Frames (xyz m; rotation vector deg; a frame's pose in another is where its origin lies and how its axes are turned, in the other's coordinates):
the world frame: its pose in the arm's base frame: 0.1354 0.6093 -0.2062 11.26 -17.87 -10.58
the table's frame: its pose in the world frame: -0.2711 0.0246 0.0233 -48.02 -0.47 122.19
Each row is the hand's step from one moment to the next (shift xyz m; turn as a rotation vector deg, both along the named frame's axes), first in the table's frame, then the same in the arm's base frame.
Working: the table's frame: its pose in the arm's base frame: -0.1220 0.6861 -0.2564 -57.51 -16.42 101.97

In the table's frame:
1: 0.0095 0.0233 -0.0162 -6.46 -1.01 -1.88
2: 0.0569 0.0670 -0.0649 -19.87 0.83 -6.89
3: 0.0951 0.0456 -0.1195 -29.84 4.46 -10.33
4: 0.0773 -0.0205 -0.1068 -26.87 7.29 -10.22
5: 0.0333 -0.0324 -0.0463 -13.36 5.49 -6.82
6: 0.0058 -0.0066 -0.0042 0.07 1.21 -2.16
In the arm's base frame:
1: -0.0046 -0.0063 -0.0289 2.86 -5.58 2.64
2: -0.0033 0.0028 -0.1092 7.02 -19.19 5.05
3: 0.0466 0.0313 -0.1492 8.41 -30.24 5.66
4: 0.0830 0.0486 -0.0924 6.09 -28.91 2.54
5: 0.0515 0.0313 -0.0257 3.08 -15.64 -0.95
6: 0.0067 0.0069 -0.0015 0.79 -1.02 -2.11

